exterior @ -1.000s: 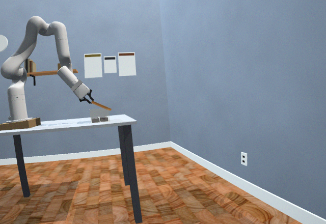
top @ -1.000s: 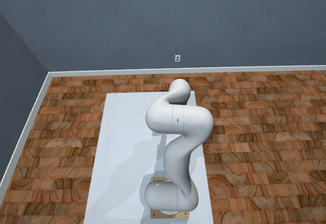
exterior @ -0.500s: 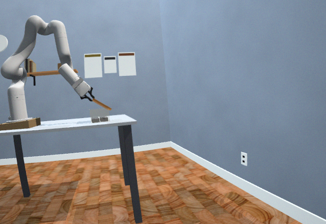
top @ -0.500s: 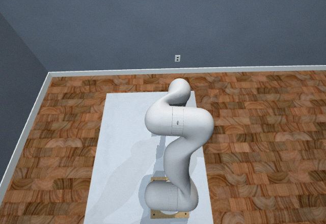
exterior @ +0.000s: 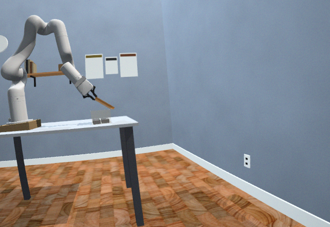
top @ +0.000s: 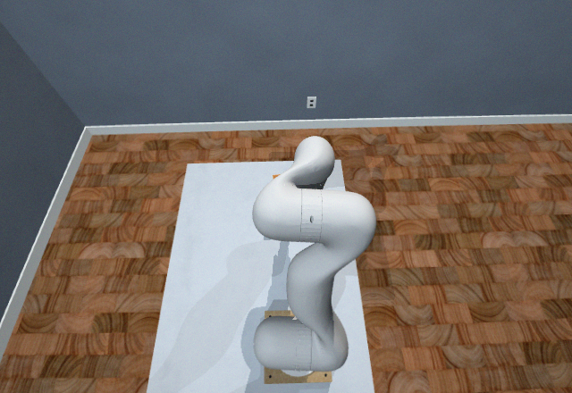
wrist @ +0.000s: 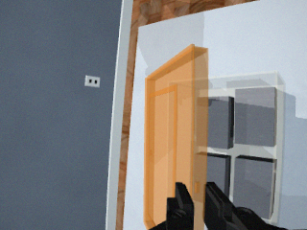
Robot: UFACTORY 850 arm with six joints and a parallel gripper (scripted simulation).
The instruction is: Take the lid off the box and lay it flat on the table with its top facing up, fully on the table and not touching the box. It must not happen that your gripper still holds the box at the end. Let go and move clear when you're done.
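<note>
My gripper is now 70 mm short of the lid, 10 mm to the left of it and 50 mm above it. The rest, counted from my hand: box (30 mm ahead, 10 mm to the right, 140 mm below).
</note>
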